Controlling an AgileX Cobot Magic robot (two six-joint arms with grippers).
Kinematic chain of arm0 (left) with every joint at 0, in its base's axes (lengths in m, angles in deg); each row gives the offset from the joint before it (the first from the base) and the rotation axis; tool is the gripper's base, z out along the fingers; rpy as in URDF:
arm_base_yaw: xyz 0 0 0.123 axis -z
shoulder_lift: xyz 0 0 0 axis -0.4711 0.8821 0
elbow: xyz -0.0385 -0.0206 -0.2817 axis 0.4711 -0.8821 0
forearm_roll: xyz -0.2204 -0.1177 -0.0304 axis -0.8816 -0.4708 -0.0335
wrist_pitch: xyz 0 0 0 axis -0.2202 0.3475 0.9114
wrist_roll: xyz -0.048 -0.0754 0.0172 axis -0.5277 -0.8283 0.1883
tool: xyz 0 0 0 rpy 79.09 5.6 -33.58
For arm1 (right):
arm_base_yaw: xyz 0 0 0.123 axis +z
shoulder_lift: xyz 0 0 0 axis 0.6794 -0.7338 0
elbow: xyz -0.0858 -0.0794 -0.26 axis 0.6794 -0.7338 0
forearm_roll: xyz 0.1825 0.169 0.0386 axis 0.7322 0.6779 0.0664
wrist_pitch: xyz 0 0 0 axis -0.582 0.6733 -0.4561
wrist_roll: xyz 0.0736 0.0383 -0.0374 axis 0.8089 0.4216 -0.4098
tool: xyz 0 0 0 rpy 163.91 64.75 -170.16
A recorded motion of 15 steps. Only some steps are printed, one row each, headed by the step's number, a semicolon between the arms.
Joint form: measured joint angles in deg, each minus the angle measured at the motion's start. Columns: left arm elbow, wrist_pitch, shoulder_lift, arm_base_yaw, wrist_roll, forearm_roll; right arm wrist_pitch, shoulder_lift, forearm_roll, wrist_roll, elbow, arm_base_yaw.
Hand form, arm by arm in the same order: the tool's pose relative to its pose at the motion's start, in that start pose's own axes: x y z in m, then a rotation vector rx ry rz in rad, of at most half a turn. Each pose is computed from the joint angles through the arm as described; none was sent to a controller.
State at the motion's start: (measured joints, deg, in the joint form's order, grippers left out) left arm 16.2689 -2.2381 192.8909 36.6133 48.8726 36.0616; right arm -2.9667 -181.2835 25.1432 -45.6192 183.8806 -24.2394
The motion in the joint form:
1: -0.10 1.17 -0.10 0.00 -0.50 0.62; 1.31 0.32 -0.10 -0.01 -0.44 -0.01
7: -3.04 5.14 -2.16 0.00 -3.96 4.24; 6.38 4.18 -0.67 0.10 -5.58 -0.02
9: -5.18 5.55 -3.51 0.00 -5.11 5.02; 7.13 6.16 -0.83 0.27 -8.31 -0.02
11: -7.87 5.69 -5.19 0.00 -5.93 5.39; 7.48 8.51 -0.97 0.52 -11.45 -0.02
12: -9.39 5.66 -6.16 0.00 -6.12 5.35; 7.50 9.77 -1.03 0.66 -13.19 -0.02
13: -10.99 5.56 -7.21 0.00 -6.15 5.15; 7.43 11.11 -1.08 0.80 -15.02 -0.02
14: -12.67 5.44 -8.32 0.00 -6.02 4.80; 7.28 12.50 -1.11 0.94 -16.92 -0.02
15: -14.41 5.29 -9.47 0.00 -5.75 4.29; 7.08 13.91 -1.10 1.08 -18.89 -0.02
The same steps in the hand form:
1: 0.0019 -0.0003 -0.0005 0.0022 0.0210 0.0006; 0.0026 0.0002 -0.0013 -0.0026 0.0248 -0.0017
7: 0.0138 -0.0011 -0.0091 -0.0088 0.1125 -0.0102; 0.0170 0.0016 -0.0183 -0.0136 0.1352 -0.0086
9: 0.0192 -0.0015 -0.0142 -0.0157 0.1349 -0.0222; 0.0225 0.0022 -0.0267 -0.0160 0.1613 -0.0083
11: 0.0256 -0.0023 -0.0204 -0.0207 0.1553 -0.0353; 0.0281 0.0029 -0.0369 -0.0176 0.1811 -0.0063
12: 0.0290 -0.0029 -0.0241 -0.0216 0.1639 -0.0416; 0.0313 0.0033 -0.0422 -0.0184 0.1898 -0.0050
13: 0.0323 -0.0037 -0.0282 -0.0213 0.1709 -0.0473; 0.0346 0.0037 -0.0479 -0.0190 0.1971 -0.0035
14: 0.0359 -0.0048 -0.0325 -0.0196 0.1775 -0.0527; 0.0381 0.0042 -0.0537 -0.0197 0.2033 -0.0018
15: 0.0397 -0.0059 -0.0369 -0.0167 0.1834 -0.0581; 0.0420 0.0048 -0.0596 -0.0208 0.2095 0.0006

